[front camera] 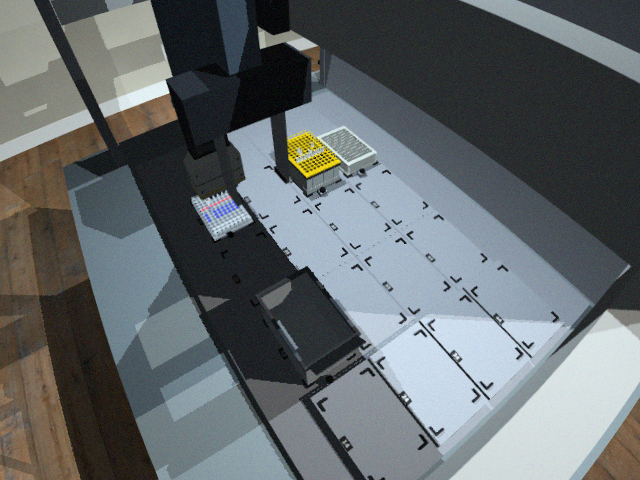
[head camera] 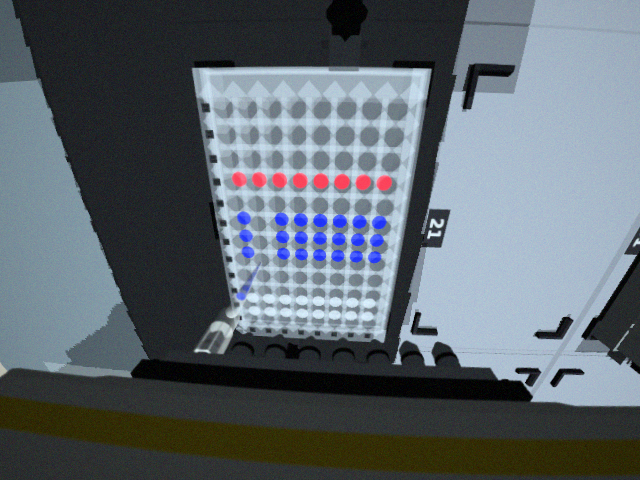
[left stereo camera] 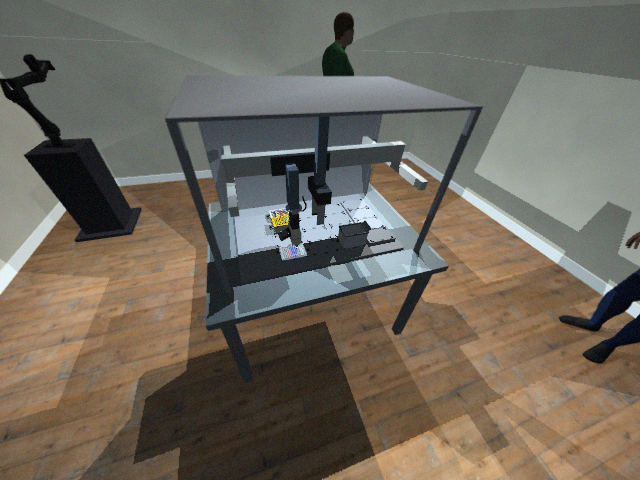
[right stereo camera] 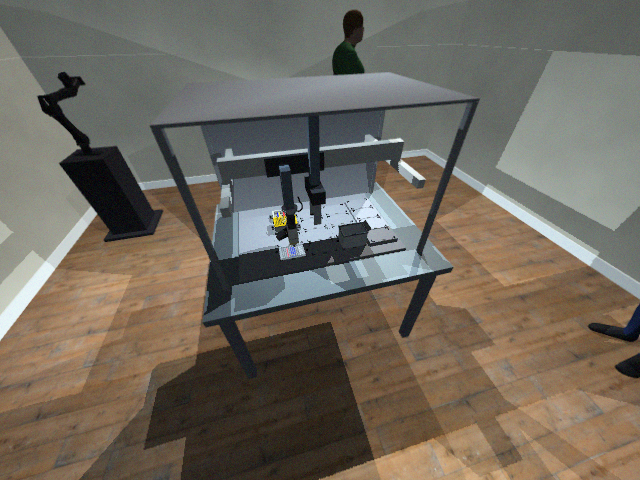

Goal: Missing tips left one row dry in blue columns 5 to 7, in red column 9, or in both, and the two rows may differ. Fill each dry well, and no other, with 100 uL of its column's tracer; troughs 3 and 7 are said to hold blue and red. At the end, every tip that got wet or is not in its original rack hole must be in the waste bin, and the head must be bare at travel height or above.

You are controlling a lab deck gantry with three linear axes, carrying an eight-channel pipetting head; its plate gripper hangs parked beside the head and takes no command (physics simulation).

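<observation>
The well plate (front camera: 233, 227) (head camera: 320, 74) (left stereo camera: 285, 256) lies under the pipetting head (front camera: 214, 170) (left stereo camera: 295, 235) (right stereo camera: 293, 236). In the head view, the red column shows eight filled wells. The three blue columns each show a dry well second from the left. One clear tip (head camera: 219, 328) with blue liquid in its lower part is on the leftmost channel. Its point appears close beside the dry blue wells; its height is unclear. The other channels (head camera: 343, 354) look bare. The parked plate gripper (front camera: 256, 183) hangs beside the head, its two fingers apart and empty.
The yellow tip rack (front camera: 316, 167) (left stereo camera: 279, 221) holds several raised clear tips. The white trough block (front camera: 361, 163) stands behind it. The dark waste bin (front camera: 333, 367) (left stereo camera: 353, 236) (right stereo camera: 353, 237) stands farther along the deck. A person (left stereo camera: 337, 57) (right stereo camera: 347, 57) stands behind the enclosure.
</observation>
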